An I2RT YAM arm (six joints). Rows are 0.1 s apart.
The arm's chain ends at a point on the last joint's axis. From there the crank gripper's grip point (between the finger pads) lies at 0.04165 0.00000 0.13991 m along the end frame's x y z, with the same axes.
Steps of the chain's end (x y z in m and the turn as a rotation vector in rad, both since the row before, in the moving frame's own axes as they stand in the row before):
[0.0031 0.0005 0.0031 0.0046 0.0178 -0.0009]
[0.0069 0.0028 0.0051 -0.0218 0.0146 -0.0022]
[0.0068 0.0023 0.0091 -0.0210 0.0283 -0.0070]
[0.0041 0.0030 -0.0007 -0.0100 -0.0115 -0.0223]
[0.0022 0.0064 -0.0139 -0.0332 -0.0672 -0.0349]
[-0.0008 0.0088 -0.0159 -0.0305 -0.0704 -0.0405]
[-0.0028 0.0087 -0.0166 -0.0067 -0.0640 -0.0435]
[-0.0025 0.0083 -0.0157 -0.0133 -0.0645 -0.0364]
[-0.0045 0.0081 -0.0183 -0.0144 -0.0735 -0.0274]
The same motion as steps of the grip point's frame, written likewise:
[0.0056 -0.0002 0.0023 0.0046 0.0178 -0.0009]
[0.0089 0.0057 0.0044 -0.0218 0.0146 -0.0022]
[0.0108 0.0049 0.0078 -0.0210 0.0283 -0.0070]
[0.0025 0.0035 -0.0002 -0.0100 -0.0115 -0.0223]
[-0.0072 0.0098 -0.0115 -0.0332 -0.0672 -0.0349]
[-0.0107 0.0116 -0.0134 -0.0305 -0.0704 -0.0405]
[-0.0118 0.0080 -0.0142 -0.0067 -0.0640 -0.0435]
[-0.0116 0.0088 -0.0133 -0.0133 -0.0645 -0.0364]
[-0.0149 0.0091 -0.0156 -0.0144 -0.0735 -0.0274]

